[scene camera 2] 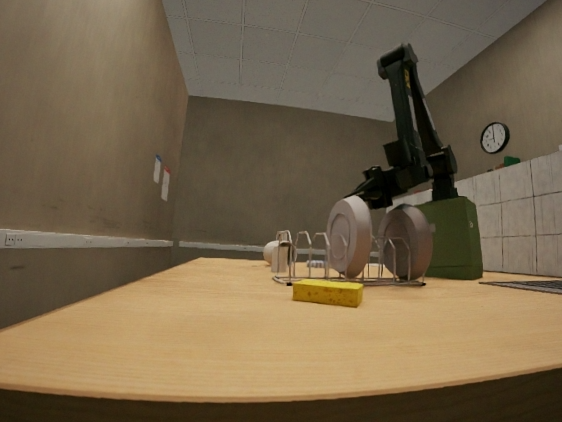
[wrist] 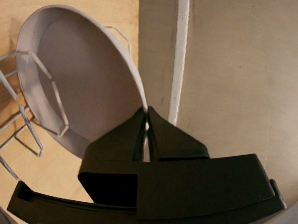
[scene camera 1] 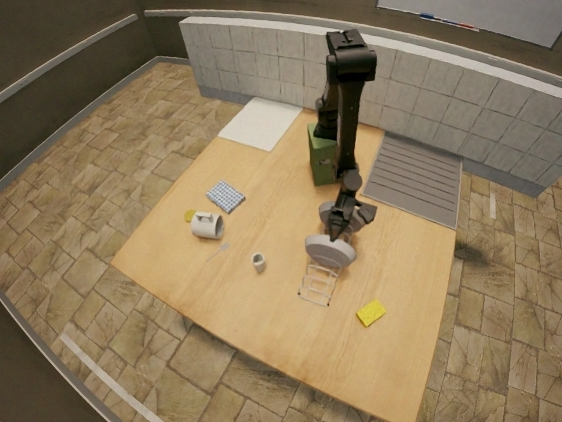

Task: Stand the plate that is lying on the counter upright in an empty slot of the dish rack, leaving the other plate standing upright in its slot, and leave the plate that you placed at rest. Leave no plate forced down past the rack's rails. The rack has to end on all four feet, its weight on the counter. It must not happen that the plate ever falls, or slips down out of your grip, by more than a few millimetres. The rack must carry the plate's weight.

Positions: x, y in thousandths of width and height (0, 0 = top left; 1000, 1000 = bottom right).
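You can find my gripper (scene camera 2: 613, 470) in the scene, and I see my gripper (wrist: 492, 502) here as well. There's a grey plate (scene camera 2: 624, 515), another grey plate (scene camera 2: 722, 523), and there's also a grey drain mat (scene camera 1: 734, 418).
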